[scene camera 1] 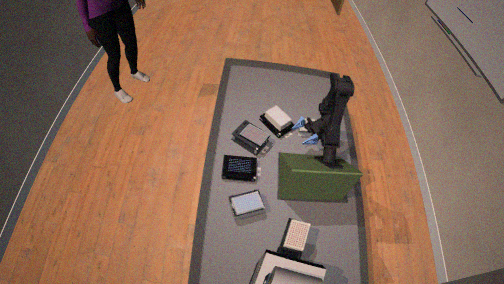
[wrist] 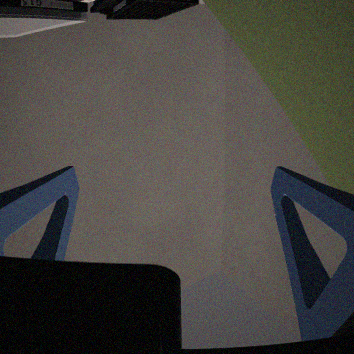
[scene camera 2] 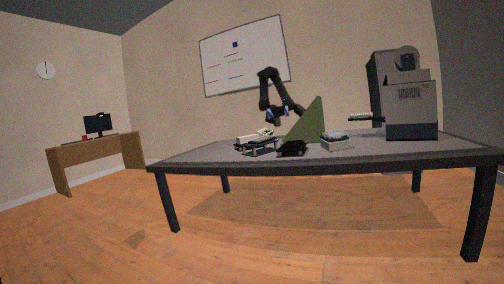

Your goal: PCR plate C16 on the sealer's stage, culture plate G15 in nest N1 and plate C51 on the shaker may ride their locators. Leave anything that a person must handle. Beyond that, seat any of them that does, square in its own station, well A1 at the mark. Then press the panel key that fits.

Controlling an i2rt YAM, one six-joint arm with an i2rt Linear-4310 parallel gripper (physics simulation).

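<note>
My gripper (scene camera 1: 298, 136) (scene camera 2: 278, 113) (wrist: 174, 177) is open and empty, above the table beside the white plate's nest. PCR plate C16 (scene camera 1: 297, 234) (scene camera 2: 361, 115) lies on the stage at the sealer (scene camera 1: 317, 271) (scene camera 2: 411, 107). A white plate (scene camera 1: 278, 115) (scene camera 2: 246, 138) sits on a black nest nearest the gripper. A pinkish-grey plate (scene camera 1: 253, 135) is on a black station beside it. A dark plate (scene camera 1: 240, 165) is on a black station, and a pale-blue plate (scene camera 1: 247, 203) on a light block. Which are G15 and C51, and whether they sit square, I cannot tell. The key panel (scene camera 2: 265, 132) is partly hidden by the gripper in scene camera 1.
A green wedge-shaped block (scene camera 1: 312, 182) (scene camera 2: 310, 122) (wrist: 300, 65) stands beside the arm's base, between the panel and the sealer. Dark station edges (wrist: 150, 9) show at the top of the wrist view. A person (scene camera 1: 114, 37) stands on the floor away from the table.
</note>
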